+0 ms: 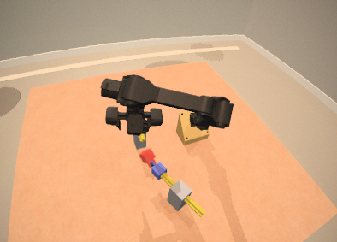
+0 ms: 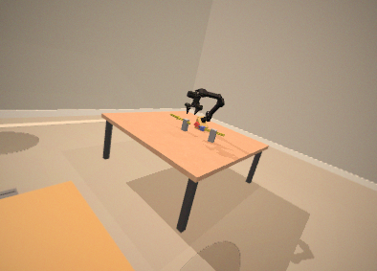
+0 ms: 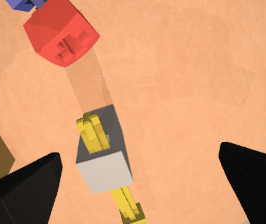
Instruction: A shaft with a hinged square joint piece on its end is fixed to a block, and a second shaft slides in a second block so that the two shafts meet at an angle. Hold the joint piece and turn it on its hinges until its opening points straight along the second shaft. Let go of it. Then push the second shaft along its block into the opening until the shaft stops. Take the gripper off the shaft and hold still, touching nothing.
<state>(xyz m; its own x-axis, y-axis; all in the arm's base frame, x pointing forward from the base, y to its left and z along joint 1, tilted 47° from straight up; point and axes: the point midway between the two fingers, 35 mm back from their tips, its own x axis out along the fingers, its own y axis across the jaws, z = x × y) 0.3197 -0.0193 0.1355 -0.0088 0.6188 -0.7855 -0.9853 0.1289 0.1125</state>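
My gripper tip is 4 cm past the red joint piece, 8 cm to the right of it and 8 cm above it.
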